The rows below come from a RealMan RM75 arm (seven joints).
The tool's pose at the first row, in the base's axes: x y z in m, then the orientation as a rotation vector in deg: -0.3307, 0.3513, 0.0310, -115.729, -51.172, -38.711
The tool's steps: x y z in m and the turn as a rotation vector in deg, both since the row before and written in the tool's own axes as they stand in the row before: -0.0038, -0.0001, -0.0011, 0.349, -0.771, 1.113; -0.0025, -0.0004, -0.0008, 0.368, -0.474, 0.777; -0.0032, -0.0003, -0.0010, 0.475, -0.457, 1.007; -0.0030, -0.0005, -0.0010, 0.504, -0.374, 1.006; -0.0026, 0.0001, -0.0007, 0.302, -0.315, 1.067; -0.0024, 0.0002, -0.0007, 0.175, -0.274, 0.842; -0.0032, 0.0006, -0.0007, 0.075, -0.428, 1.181; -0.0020, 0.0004, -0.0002, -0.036, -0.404, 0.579; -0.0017, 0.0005, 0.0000, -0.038, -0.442, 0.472; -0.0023, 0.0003, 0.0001, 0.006, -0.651, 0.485; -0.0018, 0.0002, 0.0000, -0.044, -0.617, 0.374; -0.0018, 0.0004, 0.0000, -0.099, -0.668, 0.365; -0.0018, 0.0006, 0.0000, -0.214, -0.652, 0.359
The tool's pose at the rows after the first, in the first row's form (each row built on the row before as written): -0.3332, 0.3491, 0.0289, -116.158, -50.494, -37.161; -0.3352, 0.3477, 0.0278, -116.307, -50.001, -36.071; -0.3376, 0.3459, 0.0263, -116.417, -49.267, -34.812; -0.3400, 0.3442, 0.0251, -116.451, -48.489, -33.620; -0.3417, 0.3427, 0.0237, -116.650, -47.583, -32.560; -0.3432, 0.3412, 0.0224, -116.869, -46.874, -31.732; -0.3450, 0.3393, 0.0204, -117.340, -45.881, -30.615; -0.3461, 0.3383, 0.0190, -117.714, -45.499, -29.912; -0.3470, 0.3375, 0.0177, -118.070, -45.252, -29.230; -0.3484, 0.3367, 0.0161, -118.470, -45.117, -28.310; -0.3496, 0.3360, 0.0149, -118.866, -45.074, -27.508; -0.3506, 0.3352, 0.0136, -119.326, -45.064, -26.684; -0.3515, 0.3343, 0.0122, -119.881, -45.040, -25.933
